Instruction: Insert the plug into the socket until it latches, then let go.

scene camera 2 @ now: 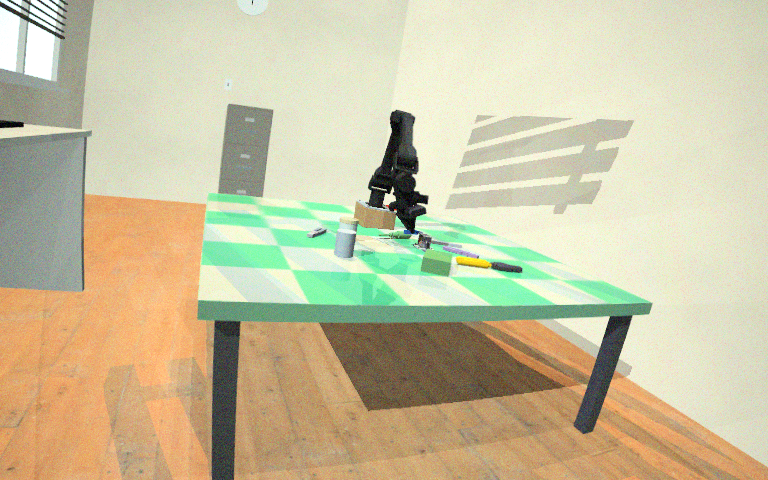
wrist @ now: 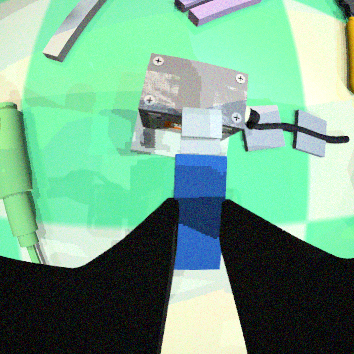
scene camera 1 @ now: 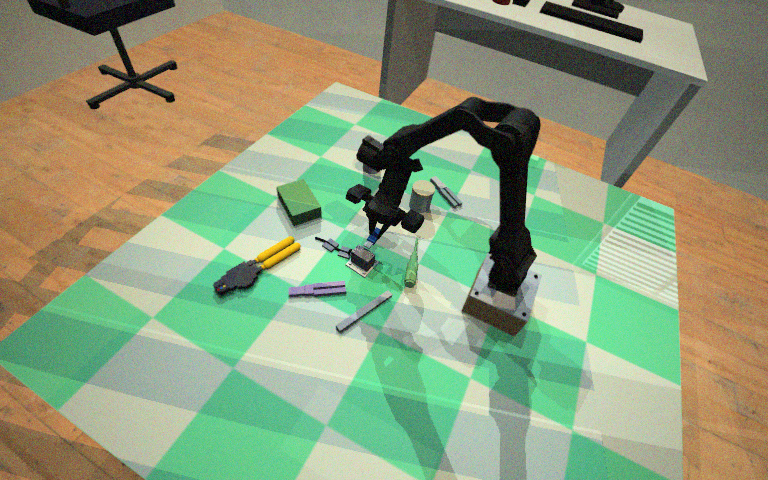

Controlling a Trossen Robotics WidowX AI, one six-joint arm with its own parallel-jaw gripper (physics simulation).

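Pixels of known places: gripper, fingertip midpoint: [scene camera 2: 411,232] [wrist: 197,207] [scene camera 1: 374,236]; arm's base at its link origin: [scene camera 2: 375,205] [scene camera 1: 504,280].
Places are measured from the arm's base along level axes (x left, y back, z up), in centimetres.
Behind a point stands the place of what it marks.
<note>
The plug [scene camera 1: 373,237] @(z -2.2, x 1.5, y -32.1 cm) [wrist: 201,175] @(z -2.2, x 2.0, y -32.3 cm) has a blue body and a pale grey tip. My gripper [scene camera 1: 376,231] @(z -3.0, x 0.6, y -32.2 cm) [scene camera 2: 412,230] @(z -3.0, x 0.6, y -32.2 cm) [wrist: 197,207] @(z -3.0, x 0.6, y -32.2 cm) is shut on the blue body of the plug. The socket [scene camera 1: 363,257] @(z -3.6, x 7.2, y -31.9 cm) [scene camera 2: 424,241] @(z -5.2, x 4.7, y -34.8 cm) [wrist: 195,82] @(z -3.6, x 6.3, y -32.5 cm) is a scuffed grey metal box with four screws on a light base plate. In the wrist view the plug's tip points at the socket and overlaps its front edge, right of the opening's orange part. The tip's whole visible face shows in front of the box; its height against the opening cannot be told. The tip partly hides the opening.
A black cable [wrist: 285,126] @(z -7.4, x 5.2, y -39.6 cm) with grey clips runs from the socket's side. A green screwdriver-like tool [scene camera 1: 411,266] @(z -5.3, x 2.8, y -21.0 cm) [wrist: 15,155] @(z -6.0, x 3.5, y -21.7 cm), a grey bar [scene camera 1: 364,312] @(z -7.0, x 18.4, y -25.8 cm), purple pieces [scene camera 1: 317,289] @(z -7.6, x 17.9, y -38.3 cm), yellow-handled pliers [scene camera 1: 254,267] @(z -6.4, x 20.3, y -53.9 cm), a green block [scene camera 1: 299,202] @(z -4.0, x -1.0, y -55.0 cm) and a cream-topped cylinder [scene camera 1: 421,196] @(z -1.5, x -17.3, y -26.7 cm) surround it.
</note>
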